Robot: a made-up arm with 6 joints. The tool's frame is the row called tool.
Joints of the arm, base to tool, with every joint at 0 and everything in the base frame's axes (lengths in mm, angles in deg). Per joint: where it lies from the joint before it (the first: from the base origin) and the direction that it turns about. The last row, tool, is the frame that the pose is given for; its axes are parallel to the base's.
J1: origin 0 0 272.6 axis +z
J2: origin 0 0 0 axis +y
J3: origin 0 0 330.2 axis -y
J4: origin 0 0 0 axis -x
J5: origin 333.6 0 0 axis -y
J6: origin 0 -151.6 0 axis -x
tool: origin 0 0 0
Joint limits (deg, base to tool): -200..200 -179.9..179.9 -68..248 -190..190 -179.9..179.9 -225..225
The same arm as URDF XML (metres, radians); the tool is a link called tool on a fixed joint. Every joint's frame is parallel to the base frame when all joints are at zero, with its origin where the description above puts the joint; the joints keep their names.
<robot name="arm">
<joint name="J1" type="revolute"><parent link="base_link"/><child link="link1"/><origin xyz="0 0 0.2726"/><axis xyz="0 0 1"/><limit lower="-3.4907" upper="3.4907"/></joint>
<joint name="J2" type="revolute"><parent link="link1"/><child link="link2"/><origin xyz="0 0 0"/><axis xyz="0 1 0"/><limit lower="-3.1398" upper="3.1398"/></joint>
<joint name="J3" type="revolute"><parent link="link2"/><child link="link3"/><origin xyz="0 0 0.3302"/><axis xyz="0 -1 0"/><limit lower="-1.1868" upper="4.3284"/></joint>
<joint name="J4" type="revolute"><parent link="link3"/><child link="link4"/><origin xyz="0 0 0"/><axis xyz="-1 0 0"/><limit lower="-3.3161" upper="3.3161"/></joint>
<joint name="J5" type="revolute"><parent link="link4"/><child link="link5"/><origin xyz="0.3336 0 0"/><axis xyz="0 -1 0"/><limit lower="-3.1398" upper="3.1398"/></joint>
<joint name="J6" type="revolute"><parent link="link5"/><child link="link6"/><origin xyz="0 -0.1516 0"/><axis xyz="-1 0 0"/><limit lower="-3.927" upper="3.927"/></joint>
<joint name="tool_fixed" type="fixed"><parent link="link6"/><child link="tool"/><origin xyz="0 0 0"/></joint>
<link name="base_link"/>
<link name="link1"/>
<link name="link2"/>
<link name="link3"/>
<link name="link4"/>
<link name="link5"/>
<link name="link6"/>
<link name="tool"/>
</robot>

